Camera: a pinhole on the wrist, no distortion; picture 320 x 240 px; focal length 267.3 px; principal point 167.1 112.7 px. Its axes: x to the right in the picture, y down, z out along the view. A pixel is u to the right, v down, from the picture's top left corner.
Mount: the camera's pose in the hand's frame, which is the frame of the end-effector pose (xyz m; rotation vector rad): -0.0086 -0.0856 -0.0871 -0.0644 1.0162 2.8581
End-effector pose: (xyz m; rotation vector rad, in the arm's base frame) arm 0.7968 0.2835 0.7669 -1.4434 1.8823 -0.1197
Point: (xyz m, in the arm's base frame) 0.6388 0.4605 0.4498
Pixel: 161.3 26.4
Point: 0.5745 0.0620 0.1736
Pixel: outside the picture
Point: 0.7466 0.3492 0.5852
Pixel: 131.8 63.9
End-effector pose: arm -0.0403 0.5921 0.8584 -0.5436 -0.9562 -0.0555
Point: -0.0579 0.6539 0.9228
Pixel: 78.6 126.2
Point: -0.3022 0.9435 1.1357
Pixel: 89.8 201.2
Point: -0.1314 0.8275 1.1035
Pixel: 27.1 173.4
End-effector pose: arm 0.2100 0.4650 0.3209 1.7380 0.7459 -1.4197
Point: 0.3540 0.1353 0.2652
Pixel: 114.6 46.1
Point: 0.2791 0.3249 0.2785
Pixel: 104.4 50.3
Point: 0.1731 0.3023 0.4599
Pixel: 286.2 139.0
